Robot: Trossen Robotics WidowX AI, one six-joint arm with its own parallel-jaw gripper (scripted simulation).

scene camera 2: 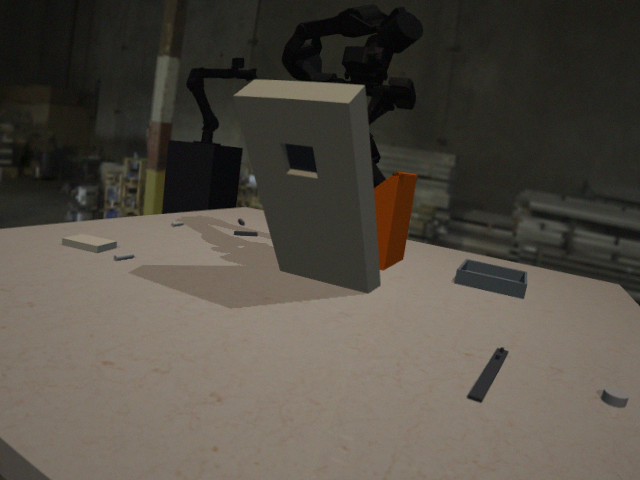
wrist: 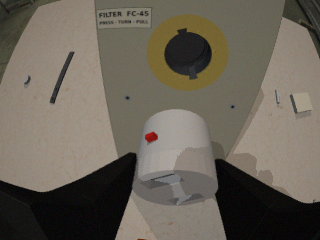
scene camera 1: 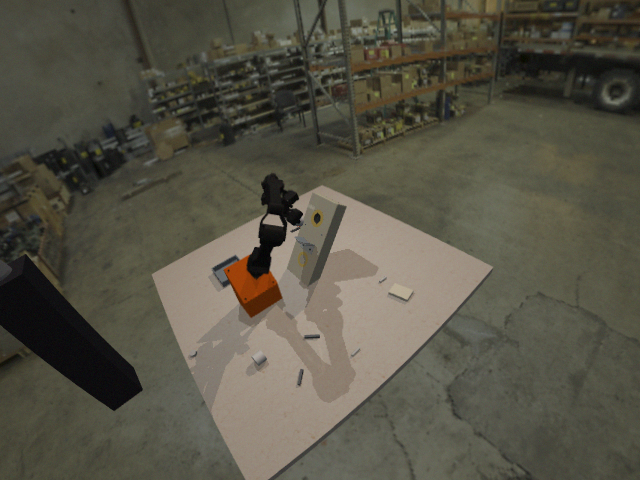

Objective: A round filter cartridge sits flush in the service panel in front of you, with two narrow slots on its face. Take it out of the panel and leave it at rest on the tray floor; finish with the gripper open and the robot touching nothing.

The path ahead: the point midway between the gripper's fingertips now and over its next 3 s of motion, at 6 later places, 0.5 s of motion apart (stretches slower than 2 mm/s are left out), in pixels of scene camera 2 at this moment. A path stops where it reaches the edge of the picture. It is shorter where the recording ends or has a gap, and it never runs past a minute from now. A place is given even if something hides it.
My gripper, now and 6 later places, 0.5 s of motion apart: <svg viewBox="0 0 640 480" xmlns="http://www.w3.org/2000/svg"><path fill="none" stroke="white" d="M349 126L382 133L435 147L494 163L508 193L502 227L499 247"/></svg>
